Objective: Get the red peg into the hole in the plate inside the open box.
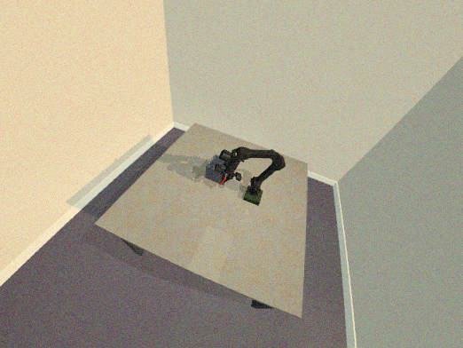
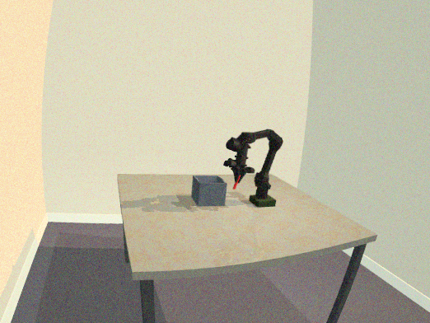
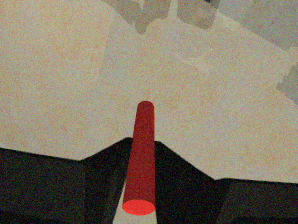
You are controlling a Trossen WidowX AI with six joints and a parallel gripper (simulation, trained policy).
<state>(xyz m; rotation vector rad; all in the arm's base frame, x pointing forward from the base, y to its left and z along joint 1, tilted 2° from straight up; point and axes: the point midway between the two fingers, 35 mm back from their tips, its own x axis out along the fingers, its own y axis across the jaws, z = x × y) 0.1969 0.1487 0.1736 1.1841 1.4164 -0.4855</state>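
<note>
My gripper tip is now 16 cm to the left of the grey plate, 13 cm above it and 12 cm short of it. Also, from my gripper tip: red peg: right at my gripper tip.
</note>
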